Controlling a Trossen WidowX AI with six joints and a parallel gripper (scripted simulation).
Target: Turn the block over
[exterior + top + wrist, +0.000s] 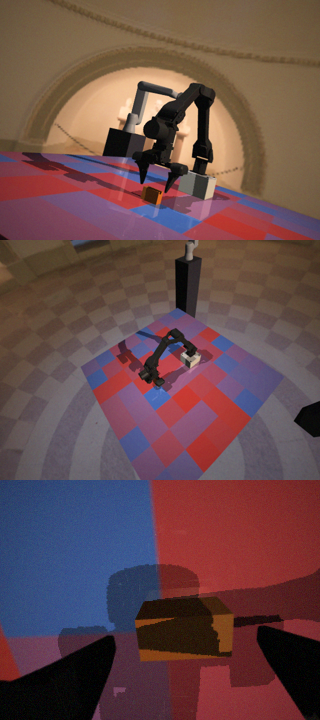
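My gripper tip is now 1 cm past the block and 2 cm above it.
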